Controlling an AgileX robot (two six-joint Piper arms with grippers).
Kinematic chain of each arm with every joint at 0, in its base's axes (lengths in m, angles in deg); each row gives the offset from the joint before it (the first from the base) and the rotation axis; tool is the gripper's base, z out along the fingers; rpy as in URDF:
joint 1: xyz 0 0 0.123 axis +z
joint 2: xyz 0 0 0 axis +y
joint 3: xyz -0.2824 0 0.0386 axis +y
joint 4: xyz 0.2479 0 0.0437 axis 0.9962 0 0.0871
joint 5: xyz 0 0 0 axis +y
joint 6: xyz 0.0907 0 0.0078 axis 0.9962 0 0.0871
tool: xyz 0 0 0 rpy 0 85 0
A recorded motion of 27 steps. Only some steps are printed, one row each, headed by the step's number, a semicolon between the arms.
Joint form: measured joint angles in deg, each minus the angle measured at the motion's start. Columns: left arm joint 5, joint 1, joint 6, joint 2, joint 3, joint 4; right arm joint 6, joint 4, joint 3, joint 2, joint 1, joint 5.
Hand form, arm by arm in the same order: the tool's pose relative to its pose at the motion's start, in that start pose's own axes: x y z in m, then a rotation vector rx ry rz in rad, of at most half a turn. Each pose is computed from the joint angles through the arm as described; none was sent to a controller.
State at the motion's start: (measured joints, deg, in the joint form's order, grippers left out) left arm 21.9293 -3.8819 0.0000 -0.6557 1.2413 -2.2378; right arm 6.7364 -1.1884 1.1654 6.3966 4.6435 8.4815
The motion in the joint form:
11: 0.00 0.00 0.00 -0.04 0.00 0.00; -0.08 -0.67 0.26 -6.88 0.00 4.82
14: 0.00 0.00 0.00 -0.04 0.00 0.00; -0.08 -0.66 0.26 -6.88 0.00 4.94
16: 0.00 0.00 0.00 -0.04 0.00 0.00; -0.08 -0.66 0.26 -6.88 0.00 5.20
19: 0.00 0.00 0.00 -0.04 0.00 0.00; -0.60 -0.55 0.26 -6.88 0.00 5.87
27: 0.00 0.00 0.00 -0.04 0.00 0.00; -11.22 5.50 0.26 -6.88 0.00 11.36
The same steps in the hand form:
11: 0.0000 0.0000 0.0000 0.0000 -0.0007 0.0000; 0.0034 -0.0008 -0.0083 0.0015 -0.0318 -0.0123
14: 0.0000 0.0000 0.0000 0.0000 -0.0007 0.0000; 0.0036 -0.0008 -0.0083 0.0017 -0.0297 -0.0121
16: 0.0000 0.0000 0.0000 0.0000 -0.0007 0.0000; 0.0040 -0.0008 -0.0082 0.0023 -0.0252 -0.0121
19: 0.0000 0.0000 0.0000 0.0000 -0.0007 0.0000; 0.0051 -0.0009 -0.0082 0.0033 -0.0135 -0.0193
27: 0.0000 0.0000 0.0000 0.0000 -0.0007 0.0000; 0.0140 0.0012 -0.0086 -0.0249 0.0831 -0.1035

